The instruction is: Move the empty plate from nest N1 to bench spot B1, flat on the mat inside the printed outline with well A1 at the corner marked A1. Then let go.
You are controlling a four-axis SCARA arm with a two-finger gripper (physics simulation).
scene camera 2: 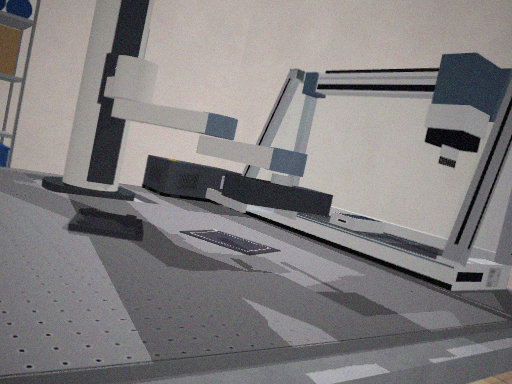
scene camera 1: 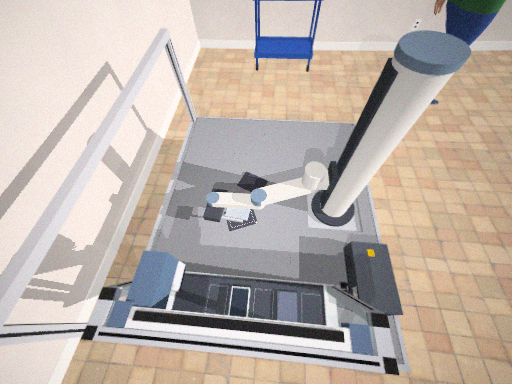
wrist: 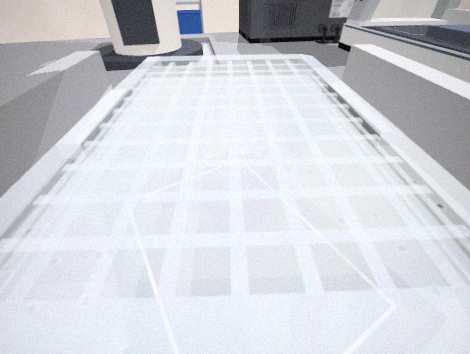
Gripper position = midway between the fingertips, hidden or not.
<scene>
My gripper (scene camera 2: 232, 196) carries a well plate (wrist: 222, 196); nothing else touches it. Further things: a dark mat with printed outline (scene camera 2: 245, 246) and a gantry deck (scene camera 1: 265, 303).
My gripper is seen too in the wrist view (wrist: 228, 72).
</scene>
